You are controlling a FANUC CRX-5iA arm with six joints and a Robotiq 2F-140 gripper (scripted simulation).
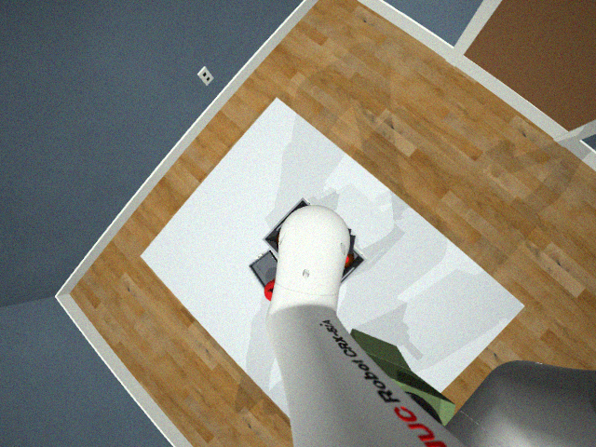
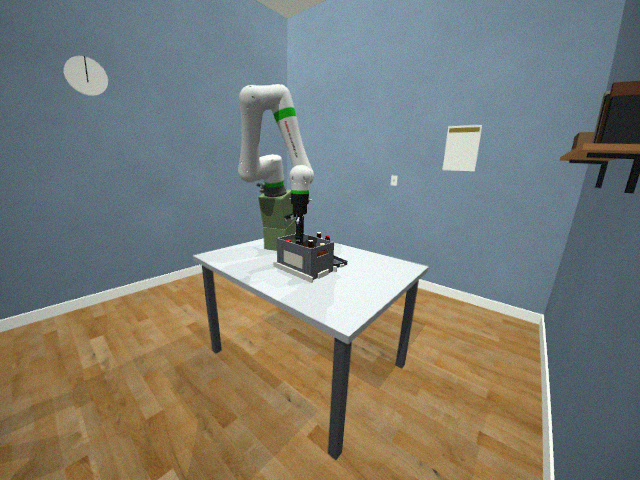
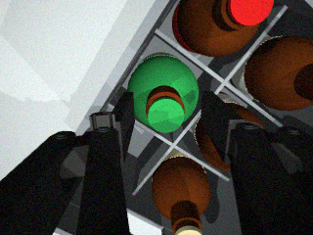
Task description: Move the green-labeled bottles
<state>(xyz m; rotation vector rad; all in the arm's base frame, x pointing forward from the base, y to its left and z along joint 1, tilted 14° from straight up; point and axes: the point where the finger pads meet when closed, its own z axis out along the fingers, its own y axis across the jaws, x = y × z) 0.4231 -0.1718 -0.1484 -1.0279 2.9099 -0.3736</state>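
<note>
My gripper is now 80 mm above the green-labeled bottle. Round my hand: red-labeled bottle: 20 mm behind, 250 mm to the left, 80 mm below; then crate: 40 mm to the left, 80 mm below; then dark tray: 20 mm behind, 250 mm to the left, 150 mm below.
</note>
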